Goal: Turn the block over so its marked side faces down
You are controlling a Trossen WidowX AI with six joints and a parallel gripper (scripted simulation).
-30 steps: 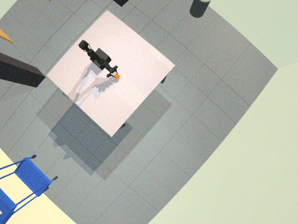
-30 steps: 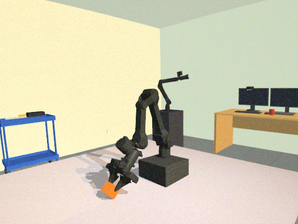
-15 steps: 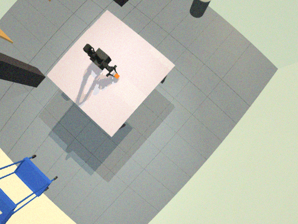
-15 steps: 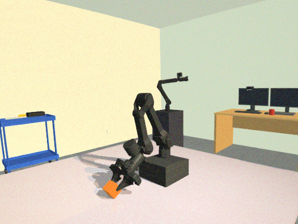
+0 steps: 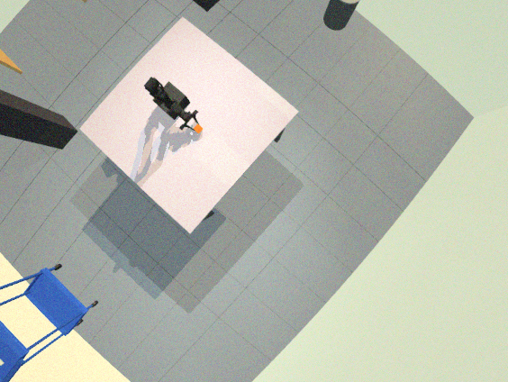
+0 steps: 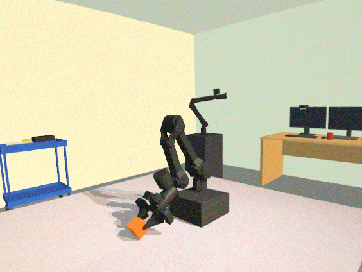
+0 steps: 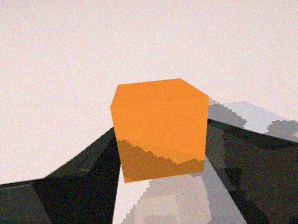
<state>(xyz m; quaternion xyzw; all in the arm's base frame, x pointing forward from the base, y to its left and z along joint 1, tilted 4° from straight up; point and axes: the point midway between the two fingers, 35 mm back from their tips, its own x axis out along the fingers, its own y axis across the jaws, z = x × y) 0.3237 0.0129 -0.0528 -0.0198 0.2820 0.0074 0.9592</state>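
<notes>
Right now my gripper tip is 1 cm above the orange block.
</notes>
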